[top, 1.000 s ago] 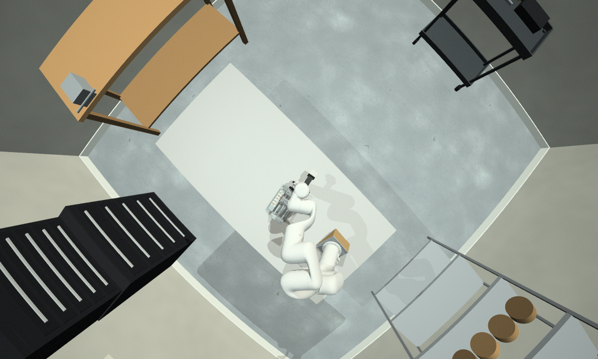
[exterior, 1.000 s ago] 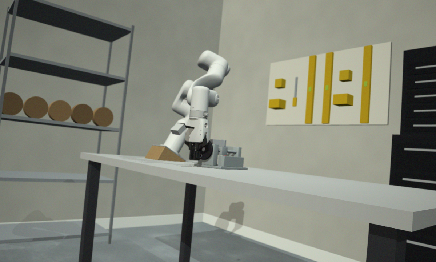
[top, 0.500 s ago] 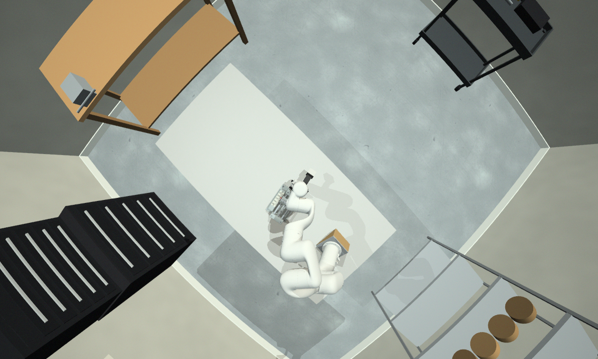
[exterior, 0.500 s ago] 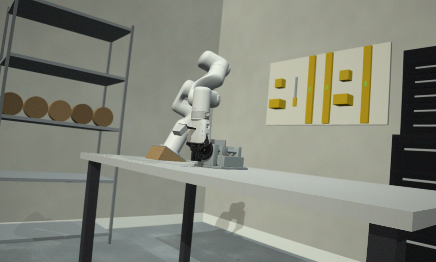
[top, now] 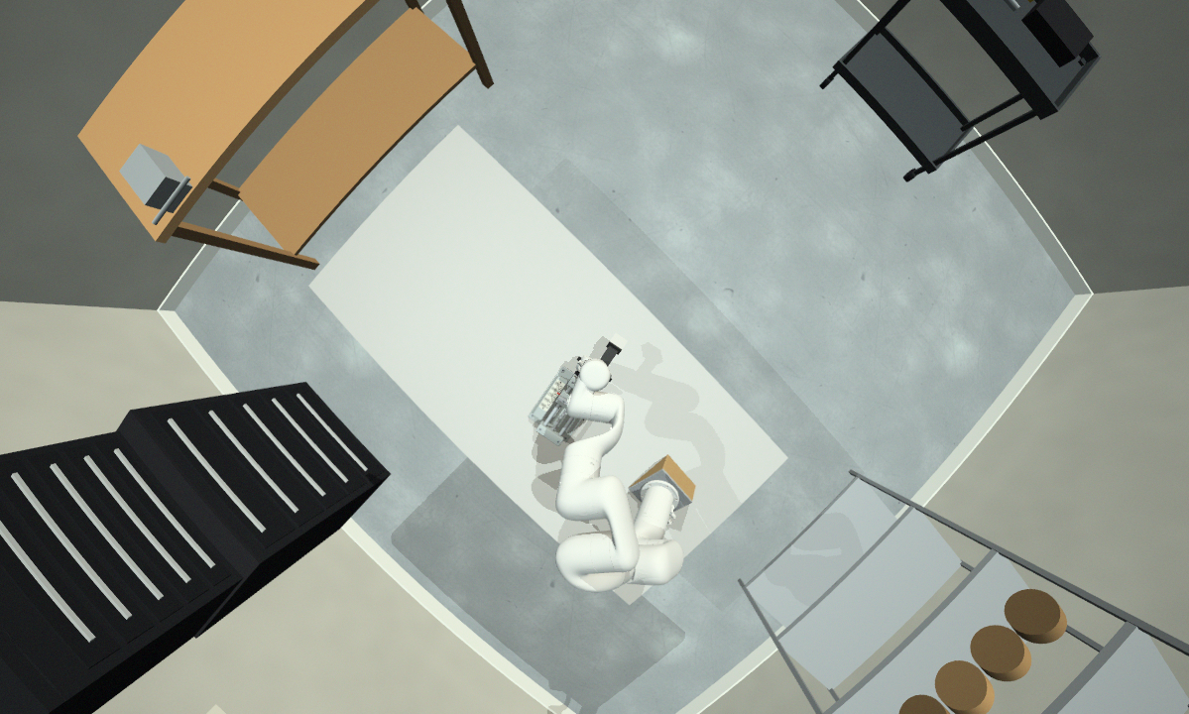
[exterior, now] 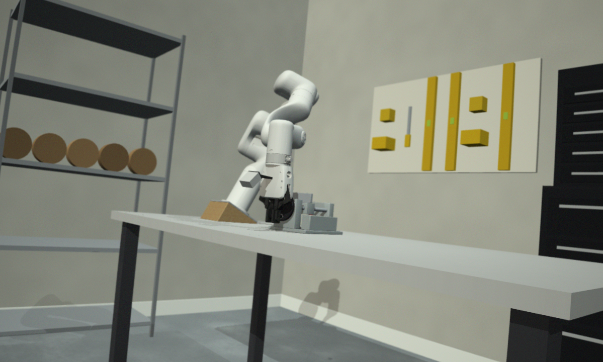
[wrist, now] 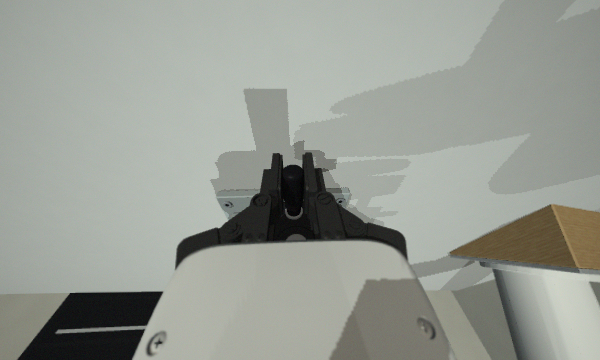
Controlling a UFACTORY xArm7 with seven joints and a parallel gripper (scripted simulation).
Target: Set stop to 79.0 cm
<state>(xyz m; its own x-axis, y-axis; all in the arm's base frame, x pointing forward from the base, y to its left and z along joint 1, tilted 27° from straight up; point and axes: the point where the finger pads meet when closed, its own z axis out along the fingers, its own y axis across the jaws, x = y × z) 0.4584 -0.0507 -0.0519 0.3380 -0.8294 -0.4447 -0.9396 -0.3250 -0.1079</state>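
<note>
My hand is 1 cm past the black handwheel, 2 cm to the right of it and 1 cm below it.
</note>
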